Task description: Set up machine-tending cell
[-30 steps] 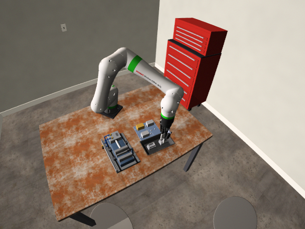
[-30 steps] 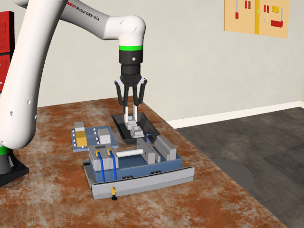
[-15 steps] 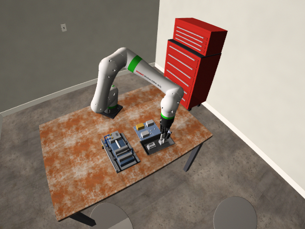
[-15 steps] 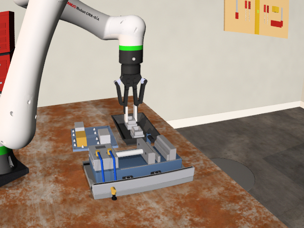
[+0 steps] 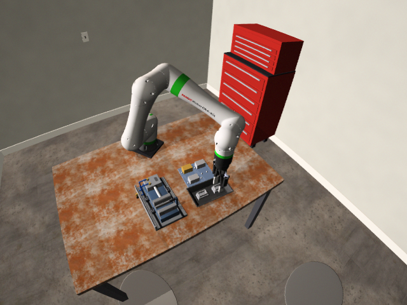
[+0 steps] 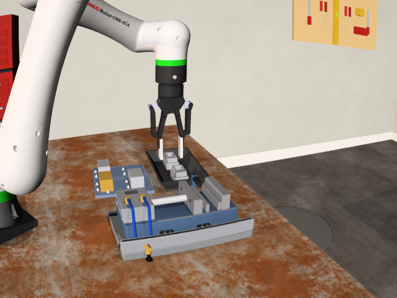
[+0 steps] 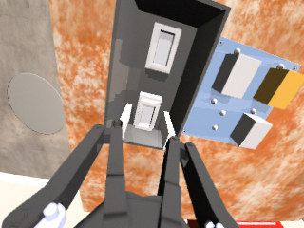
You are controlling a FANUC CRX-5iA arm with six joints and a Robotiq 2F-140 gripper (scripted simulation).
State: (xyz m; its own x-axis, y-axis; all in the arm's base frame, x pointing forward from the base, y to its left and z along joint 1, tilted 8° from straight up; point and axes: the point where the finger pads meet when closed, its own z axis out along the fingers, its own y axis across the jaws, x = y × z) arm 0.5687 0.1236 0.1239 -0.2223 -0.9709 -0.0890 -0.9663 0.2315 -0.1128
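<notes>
Right now the brass blank is 230 mm behind my hand, 50 mm to the right of it and 40 mm below it. The rest, counted from my hand: vise: 140 mm behind, 310 mm to the right, 30 mm below.
</notes>
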